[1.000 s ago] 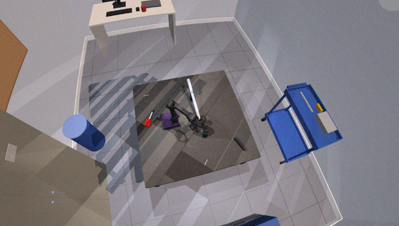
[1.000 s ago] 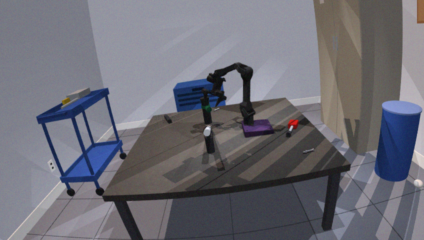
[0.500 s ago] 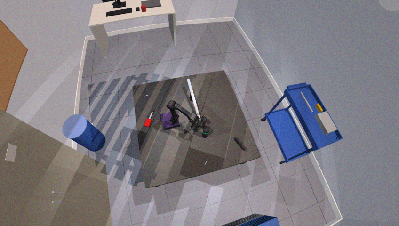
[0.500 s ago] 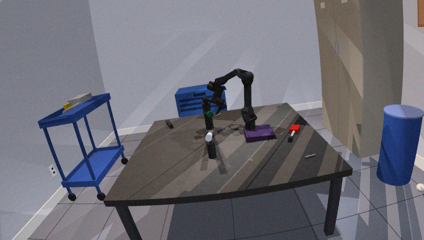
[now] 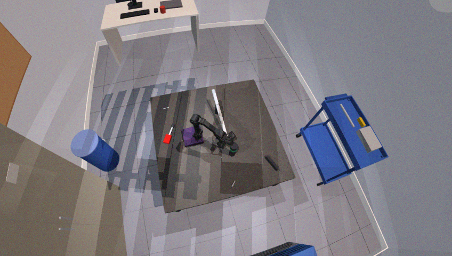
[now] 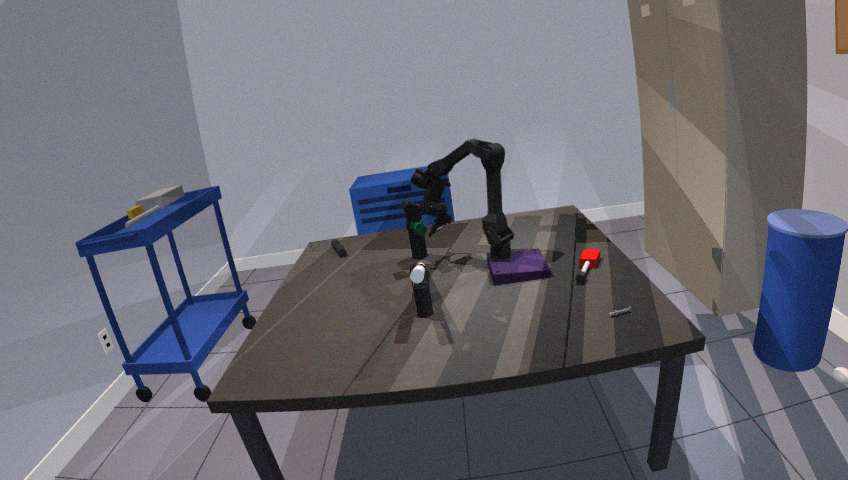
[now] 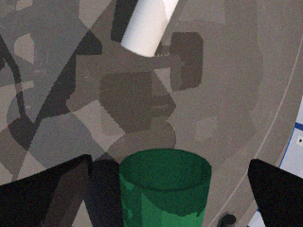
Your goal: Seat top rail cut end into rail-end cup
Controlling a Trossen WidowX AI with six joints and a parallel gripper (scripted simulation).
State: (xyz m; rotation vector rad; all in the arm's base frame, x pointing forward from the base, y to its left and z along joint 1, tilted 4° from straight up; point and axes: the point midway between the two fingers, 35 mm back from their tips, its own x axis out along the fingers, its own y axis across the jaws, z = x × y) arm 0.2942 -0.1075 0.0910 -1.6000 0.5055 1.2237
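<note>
Now: the green rail-end cup 3 cm to the right of my gripper tip and 1 cm above it. Round my gripper tip: dark bar (42 cm ahead, 22 cm to the right, 11 cm below); short loop-cap post (41 cm to the left, 8 cm behind, 2 cm below); red-handled tool (59 cm behind, 18 cm to the left, 11 cm below).
</note>
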